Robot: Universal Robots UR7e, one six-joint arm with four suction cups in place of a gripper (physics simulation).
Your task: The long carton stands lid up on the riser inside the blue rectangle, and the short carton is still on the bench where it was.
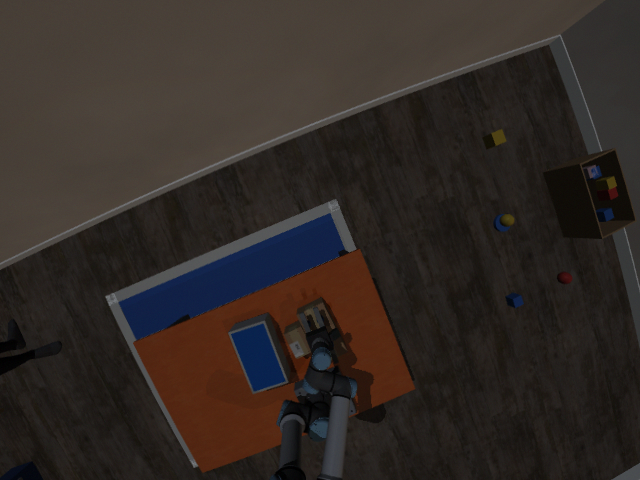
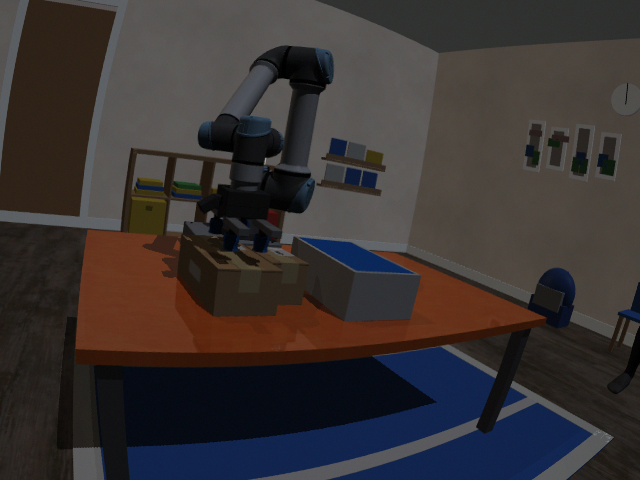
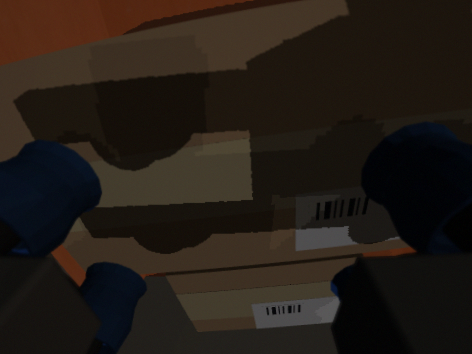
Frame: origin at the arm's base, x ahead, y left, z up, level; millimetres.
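Seen in the pictures: hand, its tool point: (image 2: pixel 236 240) (image 3: pixel 231 239); arm's base, origin of its link: (image 1: pixel 318 400).
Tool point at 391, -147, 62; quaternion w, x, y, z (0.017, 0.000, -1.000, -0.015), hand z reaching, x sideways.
Observation:
Offsets run from my tool point to a thing's top centre, as dx, dy, dz. Level surfaces: height alone.
The long carton @(-22, -15, -30) (image 1: pixel 323 305) (image 2: pixel 245 304) (image 3: pixel 175 180) lies lid up on the orange bench @(dz -135) (image 1: pixel 180 382) (image 2: pixel 129 325), with tape and a barcode label on its lid. The short carton @(-22, +116, -30) (image 1: pixel 294 335) (image 2: pixel 294 284) (image 3: pixel 220 300) stands on the bench between the long carton and the grey riser @(-17, +337, -15) (image 1: pixel 278 346) (image 2: pixel 382 297) (image 3: pixel 225 342). The riser's top bears the blue rectangle @(-17, +337, -15) (image 1: pixel 258 356) (image 2: pixel 361 255). My gripper (image 1: pixel 312 316) (image 2: pixel 241 240) (image 3: pixel 232 240) has its blue cups very close above the long carton's lid, their shadows on it. The cups hold nothing that I can see; contact is hard to judge.
The arm's base (image 2: pixel 199 228) is at the bench's far side, behind the cartons. The riser stands beside the short carton, with a narrow gap. A blue mat (image 1: pixel 227 273) (image 2: pixel 310 449) lies under the bench. A shelf unit (image 2: pixel 126 191) stands against the wall behind.

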